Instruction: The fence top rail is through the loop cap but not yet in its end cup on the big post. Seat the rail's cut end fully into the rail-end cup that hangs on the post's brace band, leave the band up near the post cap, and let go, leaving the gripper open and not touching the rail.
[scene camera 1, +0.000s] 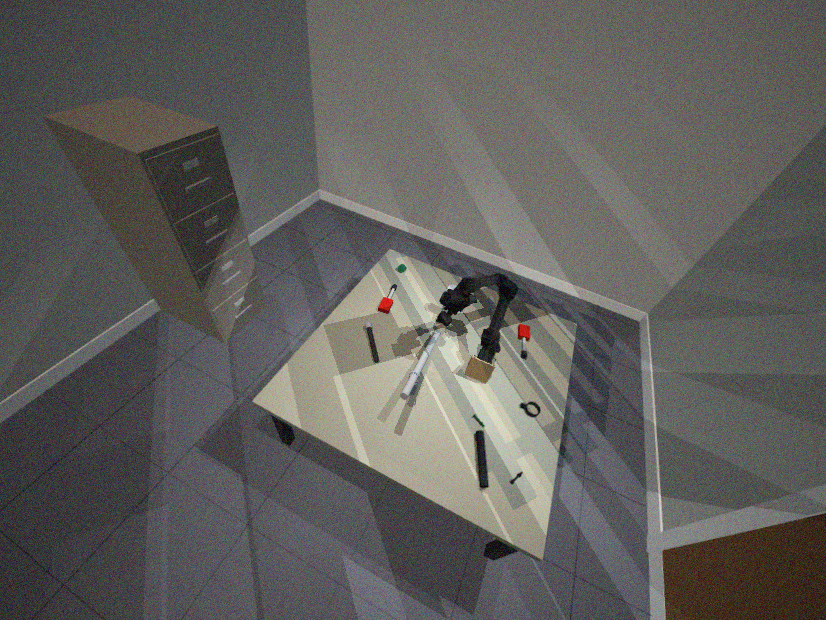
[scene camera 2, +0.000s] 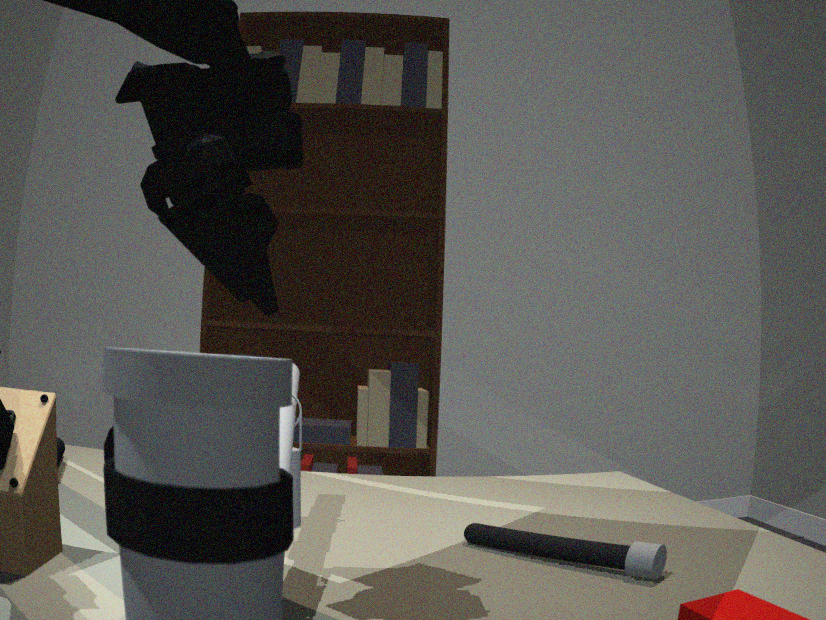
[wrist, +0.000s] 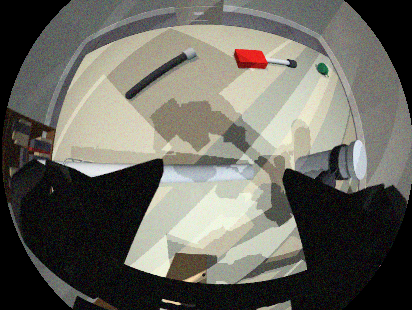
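Observation:
My gripper is open, it holds nothing, and I can see it in the wrist view as well. There is also a big grey post here. With it I see a grey top rail and a black brace band.

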